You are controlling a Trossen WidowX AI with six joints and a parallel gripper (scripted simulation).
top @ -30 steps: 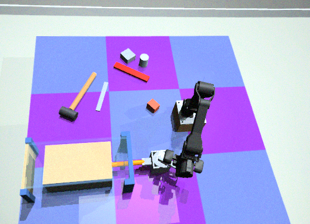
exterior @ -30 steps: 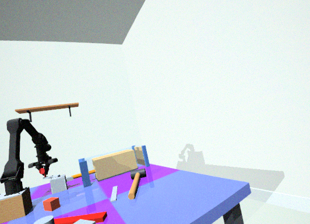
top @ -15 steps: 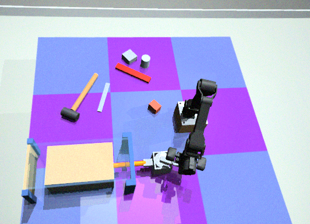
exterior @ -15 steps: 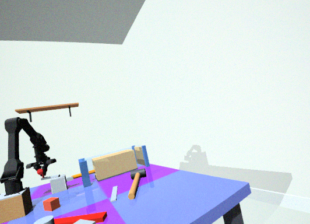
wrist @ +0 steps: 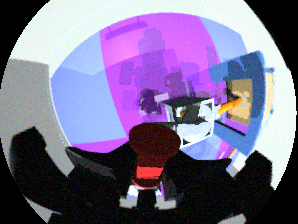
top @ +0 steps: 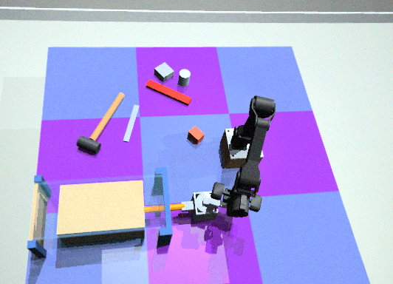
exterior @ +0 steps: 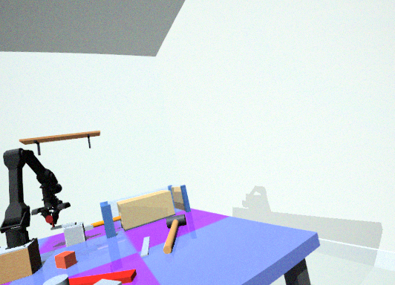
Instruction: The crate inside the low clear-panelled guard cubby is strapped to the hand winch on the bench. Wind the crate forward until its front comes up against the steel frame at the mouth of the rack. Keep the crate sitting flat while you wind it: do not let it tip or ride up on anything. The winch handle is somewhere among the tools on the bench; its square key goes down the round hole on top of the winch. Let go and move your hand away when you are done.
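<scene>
Now: gripper tip 9 cm short of the winch, 2 cm to the left of it and 8 cm above it. The rest, counted from my gripper tip: winch handle: 4 cm ahead, 1 cm below; then grey strip: 46 cm ahead, 38 cm to the right, 11 cm below; then red knob: 2 cm above.
</scene>
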